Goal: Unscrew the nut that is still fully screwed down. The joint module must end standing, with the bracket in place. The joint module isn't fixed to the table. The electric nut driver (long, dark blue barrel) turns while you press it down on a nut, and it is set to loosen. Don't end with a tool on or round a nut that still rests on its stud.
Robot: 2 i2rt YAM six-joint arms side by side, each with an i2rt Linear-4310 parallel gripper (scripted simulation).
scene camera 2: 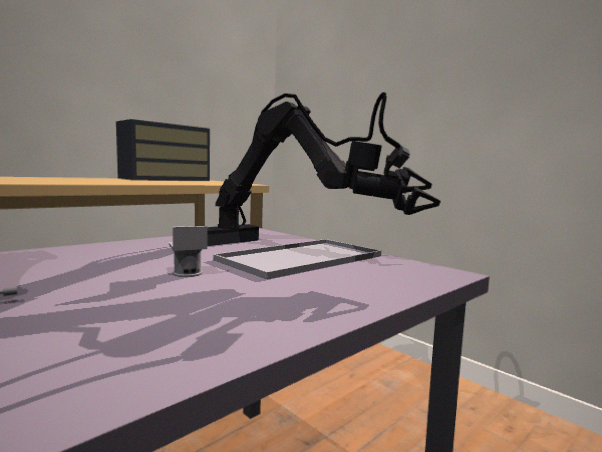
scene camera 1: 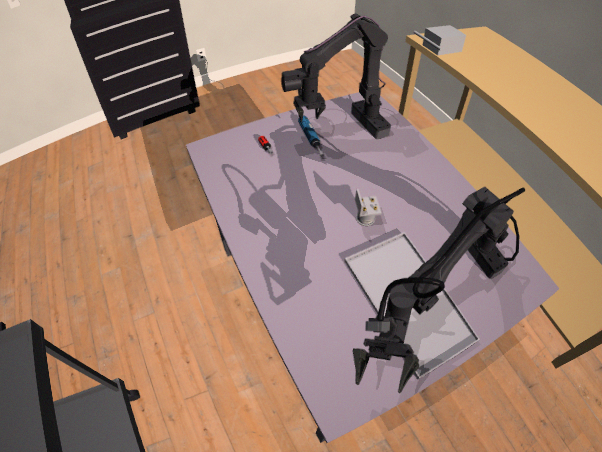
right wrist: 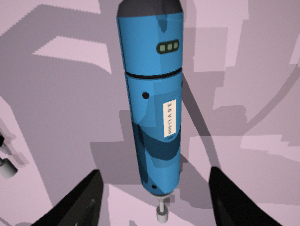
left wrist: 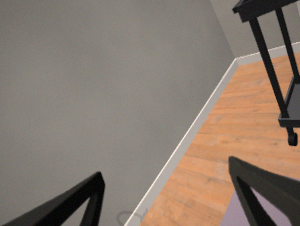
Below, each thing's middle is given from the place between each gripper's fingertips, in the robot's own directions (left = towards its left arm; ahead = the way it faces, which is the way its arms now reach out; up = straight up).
My left gripper [scene camera 1: 377, 388] is now 51 cm to the left of the joint module [scene camera 2: 187, 263], 29 cm past it and 16 cm above it. Also, from my left hand: shallow tray [scene camera 1: 436, 336] 26 cm behind, 19 cm to the right, 18 cm below.
Now: right hand 46 cm to the right of the joint module, 5 cm above it and 2 cm short of it. The rest, counted from my right hand: shallow tray: 78 cm to the left, 8 cm below, 5 cm ahead.
